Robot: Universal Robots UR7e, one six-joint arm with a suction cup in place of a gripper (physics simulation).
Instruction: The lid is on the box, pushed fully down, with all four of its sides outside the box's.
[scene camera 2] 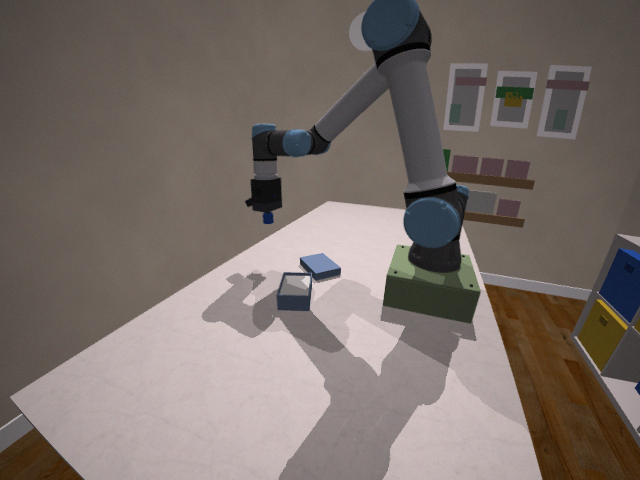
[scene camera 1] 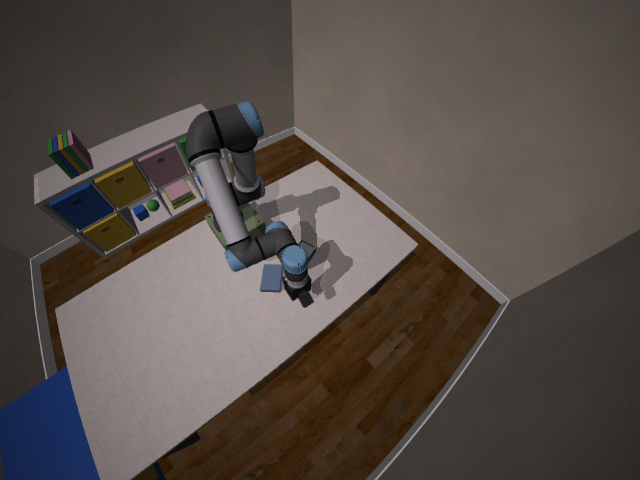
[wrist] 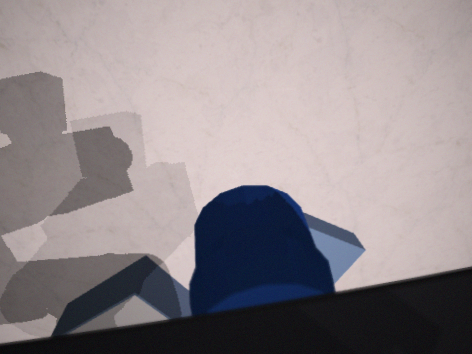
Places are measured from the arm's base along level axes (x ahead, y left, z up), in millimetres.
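Pixels of known places: hand at its tool point: point(scene camera 2: 268, 222) point(wrist: 250, 234); arm's base at its link origin: point(scene camera 2: 433, 260).
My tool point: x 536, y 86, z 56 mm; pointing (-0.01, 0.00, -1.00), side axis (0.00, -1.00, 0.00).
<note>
For each thing: its top centre in the pictures, then the offset to it from my tool point. Level surfaces: height alone.
- blue lid at its top centre: point(wrist: 293, 280) point(scene camera 2: 319, 262) point(scene camera 1: 271, 276) 179 mm back, 40 mm right, 125 mm down
- open-topped blue box at its top centre: point(wrist: 120, 339) point(scene camera 2: 295, 283) point(scene camera 1: 302, 252) 202 mm back, 146 mm left, 104 mm down
- pale table at its surface level: 152 mm down
The blue lid point(scene camera 1: 271, 277) point(scene camera 2: 320, 264) point(wrist: 334, 251) lies flat on the table, apart from the box, its plain face up. The open-topped blue box point(scene camera 1: 308, 243) point(scene camera 2: 293, 301) point(wrist: 100, 295) stands upright on the table; the arm hides part of it in scene camera 1. My gripper point(scene camera 1: 296, 290) point(scene camera 2: 267, 219) point(wrist: 257, 240), a blue suction cup under a black body, hangs well above the table with nothing on it. In scene camera 1 it is right of the lid; its cup is hidden there. In the wrist view the cup covers part of the lid.
The pale table point(scene camera 1: 170, 335) point(scene camera 2: 155, 392) carries the green base block point(scene camera 2: 430, 297) of the arm, near the lid and box. A cube shelf point(scene camera 1: 111, 155) stands beyond the table's back edge. A blue surface point(scene camera 1: 46, 428) is at the lower left in scene camera 1.
</note>
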